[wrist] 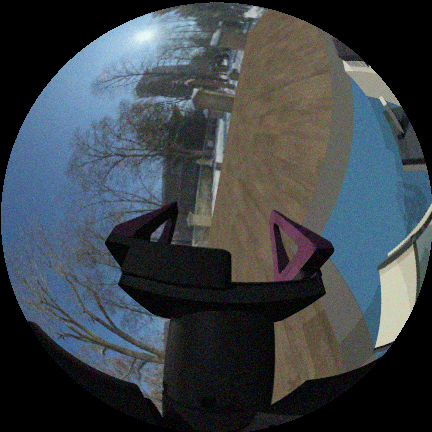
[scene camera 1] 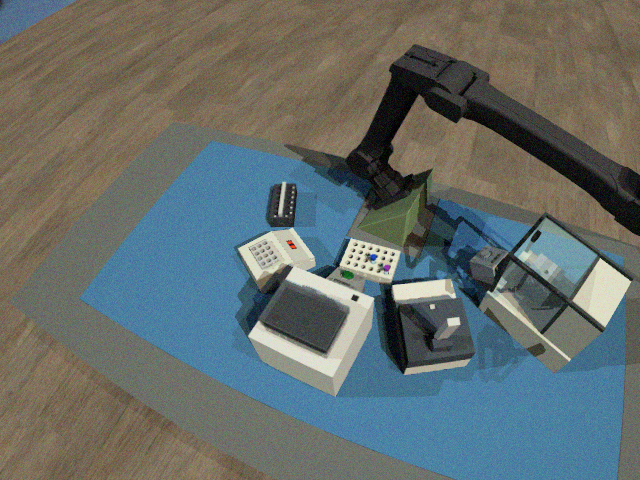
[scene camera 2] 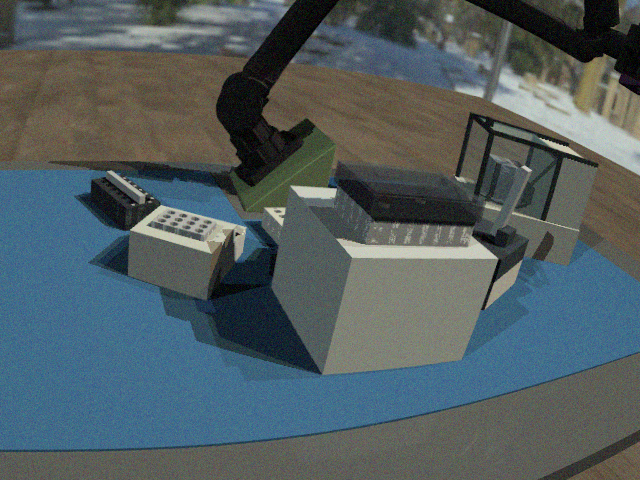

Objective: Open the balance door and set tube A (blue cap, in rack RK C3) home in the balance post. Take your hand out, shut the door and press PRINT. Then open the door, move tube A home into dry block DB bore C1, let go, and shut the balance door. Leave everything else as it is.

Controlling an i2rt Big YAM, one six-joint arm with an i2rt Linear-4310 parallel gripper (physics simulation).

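Seen in the pictures: gripper, fingertip midpoint: (wrist: 224, 209); arm's base, link origin: (scene camera 1: 395, 194) (scene camera 2: 270, 160).
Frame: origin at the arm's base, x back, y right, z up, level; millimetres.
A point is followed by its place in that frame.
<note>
Tube A's blue cap (scene camera 1: 372, 257) @(x -216, y -10, z 0 mm) shows upright in the white rack (scene camera 1: 376, 273) @(x -239, y -30, z -24 mm) (scene camera 2: 272, 217) @(x -197, y 63, z -26 mm), next to a purple cap; the large white machine hides most of the rack in scene camera 2. The balance (scene camera 1: 602, 291) @(x -233, y -505, z 150 mm) (scene camera 2: 581, 188) @(x -316, y -485, z 102 mm) (wrist: 397, 305) stands at the right with clear glass panes in dark frames. I cannot tell whether its door is open. The dry block (scene camera 1: 283, 240) @(x -247, y 207, z 1 mm) (scene camera 2: 165, 266) @(x -343, y 255, z -26 mm) stands left of the rack, its bores facing up. My gripper (wrist: 224, 209) @(x -431, y -499, z 381 mm) is open and empty, raised at the balance's side of the workspace; its purple fingers point toward the horizon.
A large white machine (scene camera 1: 356, 330) @(x -438, y -57, z 81 mm) (scene camera 2: 403, 304) @(x -533, y 57, z 29 mm) and a dark-topped device (scene camera 1: 418, 351) @(x -414, y -180, z 26 mm) (scene camera 2: 509, 258) @(x -423, y -207, z 17 mm) with a raised lever stand before the rack. A small grey box (scene camera 1: 485, 263) @(x -149, y -270, z 16 mm) is beside the balance. A black strip holder (scene camera 1: 276, 204) @(x -125, y 297, z -27 mm) (scene camera 2: 111, 204) @(x -140, y 305, z -31 mm) and green wedge (scene camera 1: 398, 219) @(x -117, y -40, z 40 mm) (scene camera 2: 299, 175) @(x -113, y -8, z 12 mm) stand farther back.
</note>
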